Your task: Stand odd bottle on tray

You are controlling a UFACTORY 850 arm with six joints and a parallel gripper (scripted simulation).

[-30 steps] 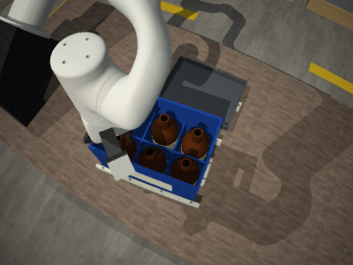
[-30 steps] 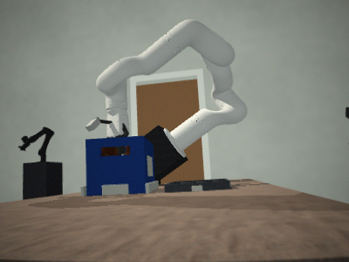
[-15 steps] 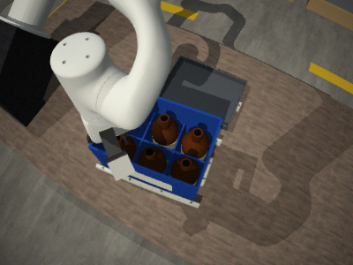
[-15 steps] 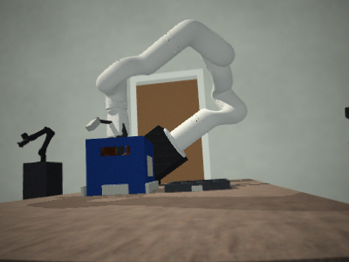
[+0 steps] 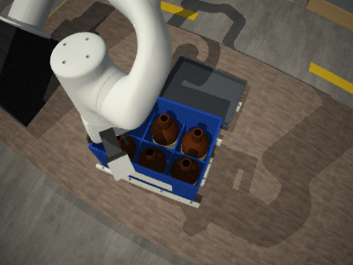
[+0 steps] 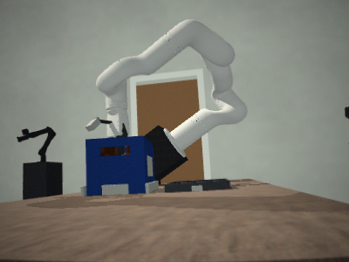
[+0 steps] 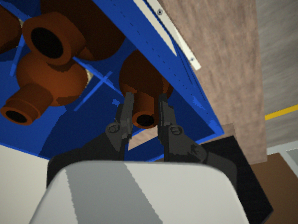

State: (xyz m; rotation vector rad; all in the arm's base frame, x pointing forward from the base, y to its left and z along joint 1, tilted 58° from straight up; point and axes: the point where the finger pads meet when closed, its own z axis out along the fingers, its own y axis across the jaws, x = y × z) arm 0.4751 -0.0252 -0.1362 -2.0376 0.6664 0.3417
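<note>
Now: hand 8 cm short of the blue crate, 5 cm to the right of it and 7 cm above it. The rest, counted from my hand: dark grey tray (8 cm ahead, 32 cm to the left, 15 cm below).
</note>
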